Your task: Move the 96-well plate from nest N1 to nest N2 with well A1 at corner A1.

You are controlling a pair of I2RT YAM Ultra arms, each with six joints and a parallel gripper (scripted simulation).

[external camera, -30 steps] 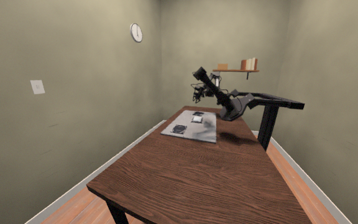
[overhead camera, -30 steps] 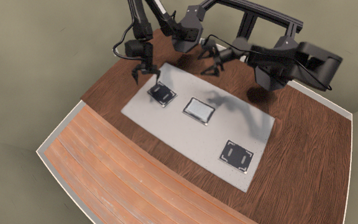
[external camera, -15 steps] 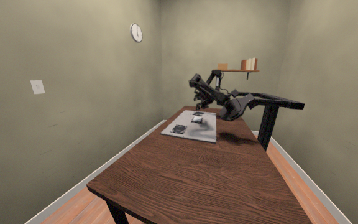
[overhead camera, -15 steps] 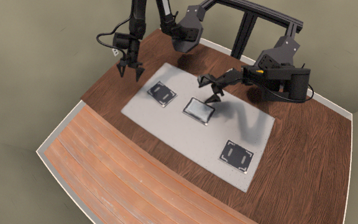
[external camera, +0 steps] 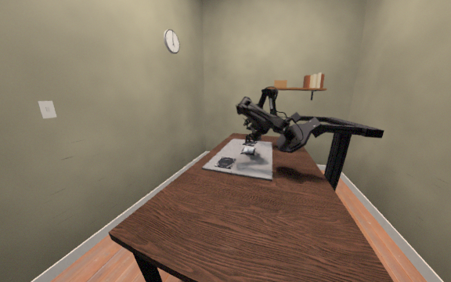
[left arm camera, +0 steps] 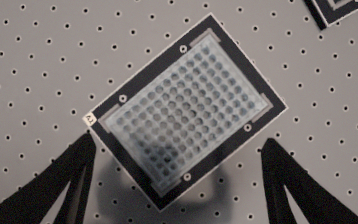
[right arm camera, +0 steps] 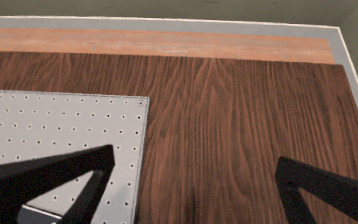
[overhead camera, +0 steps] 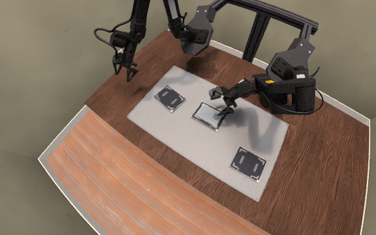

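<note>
Now: left hand 1 cm short of the clear 96-well plate, 2 cm to the left of it and 9 cm above it. Round my left hand: white corner label: 7 cm ahead, 6 cm to the left, 9 cm below; black plate nest: 1 cm ahead, 2 cm to the right, 10 cm below.
</note>
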